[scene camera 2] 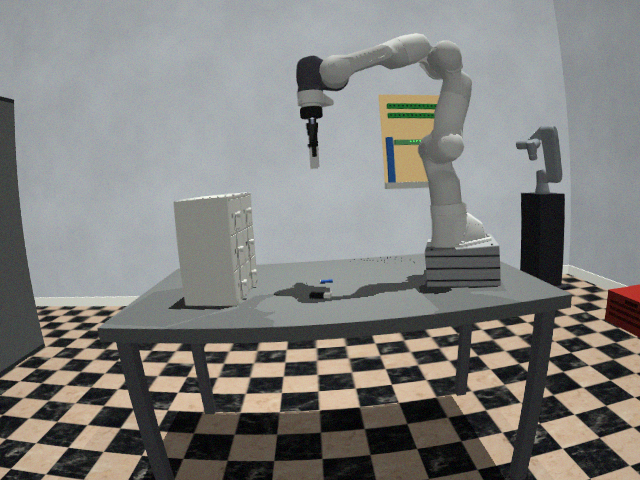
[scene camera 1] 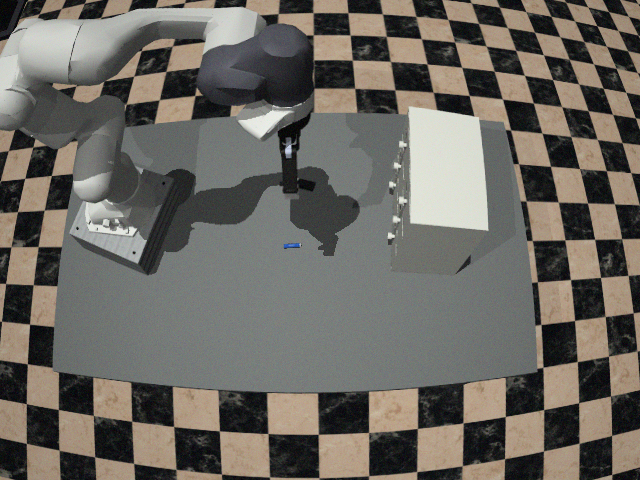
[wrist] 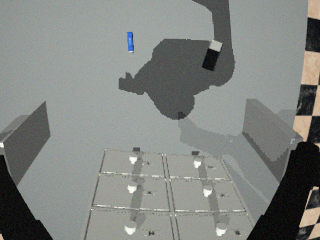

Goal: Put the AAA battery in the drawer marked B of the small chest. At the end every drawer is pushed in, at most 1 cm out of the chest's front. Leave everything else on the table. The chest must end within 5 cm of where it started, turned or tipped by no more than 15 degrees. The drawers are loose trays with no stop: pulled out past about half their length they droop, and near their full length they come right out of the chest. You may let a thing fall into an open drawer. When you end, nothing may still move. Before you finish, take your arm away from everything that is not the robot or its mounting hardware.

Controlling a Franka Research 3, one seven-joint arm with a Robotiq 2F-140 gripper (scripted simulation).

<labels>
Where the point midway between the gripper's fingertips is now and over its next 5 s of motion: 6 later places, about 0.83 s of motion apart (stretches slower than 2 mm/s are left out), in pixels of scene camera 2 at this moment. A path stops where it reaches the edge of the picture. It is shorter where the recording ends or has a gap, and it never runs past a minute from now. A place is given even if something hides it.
My gripper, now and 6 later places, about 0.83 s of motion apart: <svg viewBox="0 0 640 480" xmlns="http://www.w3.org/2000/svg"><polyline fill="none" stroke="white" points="314,168 314,208 310,214 303,226 293,230 291,235 283,244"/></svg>
</labels>
